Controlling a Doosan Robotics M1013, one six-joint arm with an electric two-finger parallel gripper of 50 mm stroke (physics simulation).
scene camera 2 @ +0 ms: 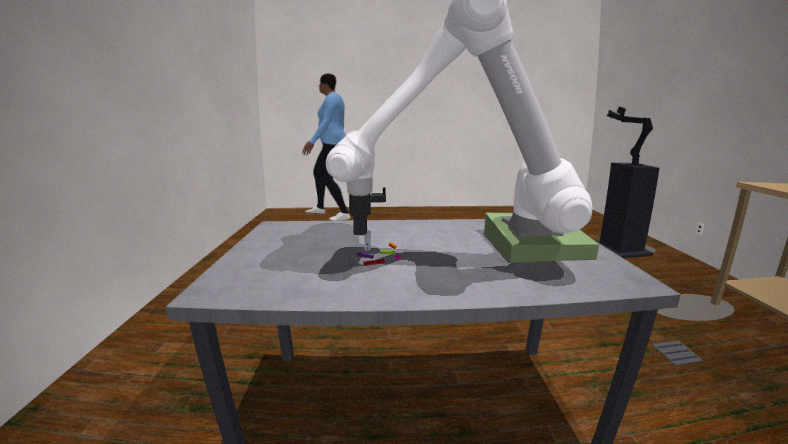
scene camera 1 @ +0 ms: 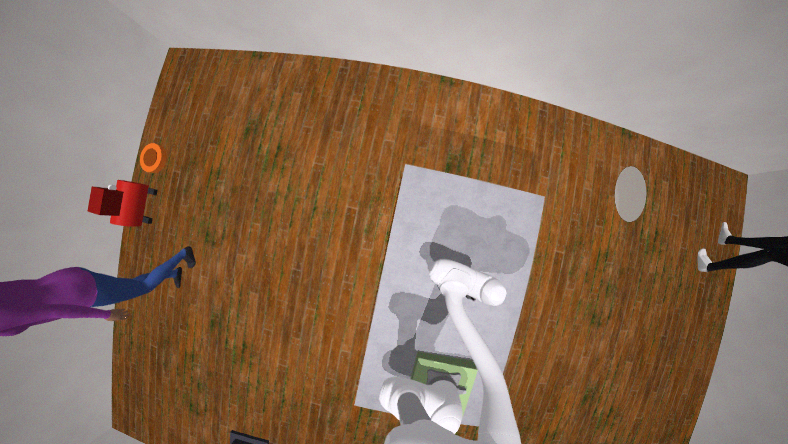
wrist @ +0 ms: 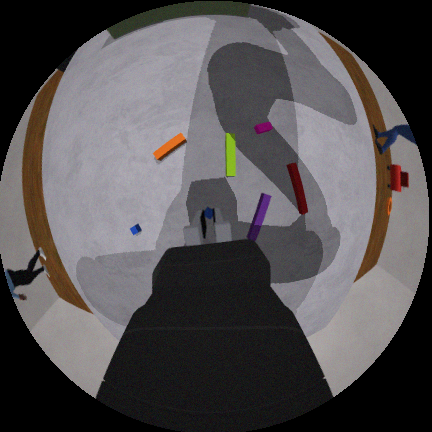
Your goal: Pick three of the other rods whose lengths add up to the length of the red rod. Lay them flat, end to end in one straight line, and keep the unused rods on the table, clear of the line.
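My gripper is low over the table, shut on a short blue rod. The red rod lies flat at the right in the wrist view. A purple rod lies between it and the gripper. A lime rod lies ahead of the gripper, a magenta rod beyond it to the right, and an orange rod to the left. Another short blue rod lies left of the gripper. The arm hides the rods in scene camera 1.
The grey table carries the arm's green base block. Shadows of the arm fall across the rods. A person stands behind the table, and another person is at the left in scene camera 1.
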